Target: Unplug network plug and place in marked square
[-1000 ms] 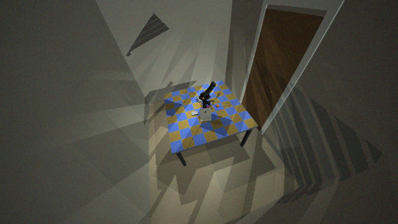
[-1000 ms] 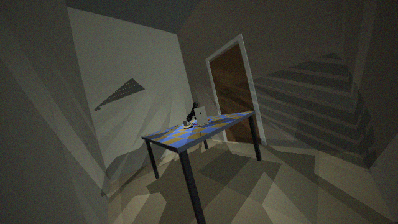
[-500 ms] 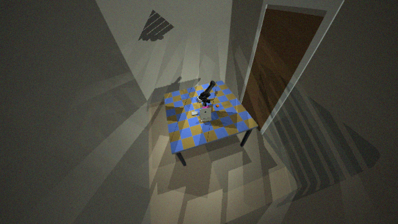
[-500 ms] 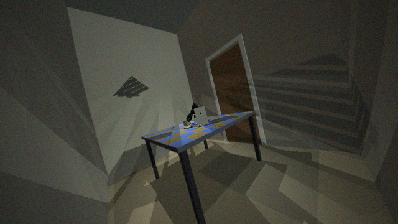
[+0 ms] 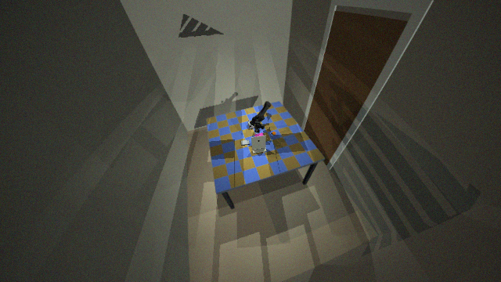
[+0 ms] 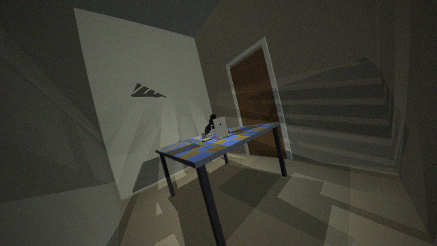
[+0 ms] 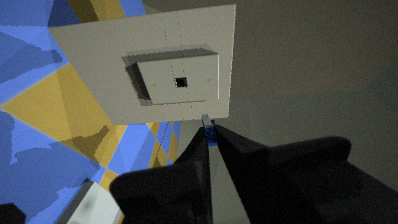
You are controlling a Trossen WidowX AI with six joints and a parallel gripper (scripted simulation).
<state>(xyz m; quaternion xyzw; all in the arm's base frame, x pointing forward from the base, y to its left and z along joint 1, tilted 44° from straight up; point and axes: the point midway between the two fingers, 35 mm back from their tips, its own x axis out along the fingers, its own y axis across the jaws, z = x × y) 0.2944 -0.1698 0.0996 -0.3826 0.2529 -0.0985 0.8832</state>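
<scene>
The upright panel is 11 cm ahead of my gripper tip, 2 cm to the right of it and 9 cm below it. Also, from my gripper tip: orange object 5 cm behind, 28 cm to the left, 18 cm below; blue plug right at my gripper tip.
</scene>
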